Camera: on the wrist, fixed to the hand. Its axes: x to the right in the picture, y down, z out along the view.
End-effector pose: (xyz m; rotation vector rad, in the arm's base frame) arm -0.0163 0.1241 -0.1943 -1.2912 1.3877 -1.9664
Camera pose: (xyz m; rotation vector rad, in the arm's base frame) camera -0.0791 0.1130 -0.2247 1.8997 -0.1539 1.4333
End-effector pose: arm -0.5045 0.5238 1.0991 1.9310 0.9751 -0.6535
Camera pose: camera -0.4516 0.5628 1.1250 0.5604 2.2793 -1.4082
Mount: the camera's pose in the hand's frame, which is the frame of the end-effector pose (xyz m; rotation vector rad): 0.0253 0.0426 -0.0504 -0.1929 -0.1504 -1.5977
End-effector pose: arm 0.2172 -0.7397 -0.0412 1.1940 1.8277 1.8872
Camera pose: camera 0.1813 -0.7659 0.0137 -0.3042 1.5180 0.8785
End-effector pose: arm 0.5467 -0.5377 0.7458 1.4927 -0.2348 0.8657
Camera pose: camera 0.5191 -0.4885 0.7884 1.0785 0.6975 -0.5447
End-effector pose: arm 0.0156 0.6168 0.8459 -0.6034 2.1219 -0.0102
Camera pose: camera -0.0532 0.6329 0.8466 -2.1326 1.0090 -0.6091
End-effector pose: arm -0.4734 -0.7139 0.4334 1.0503 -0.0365 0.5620
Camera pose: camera -0.4828 -0.6457 0.4495 0.6437 0.5639 -0.9503
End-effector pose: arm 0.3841 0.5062 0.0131 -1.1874 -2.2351 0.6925
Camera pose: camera 0.4294 0.5584 0.0279 0.7598 -2.4863 -0.1304
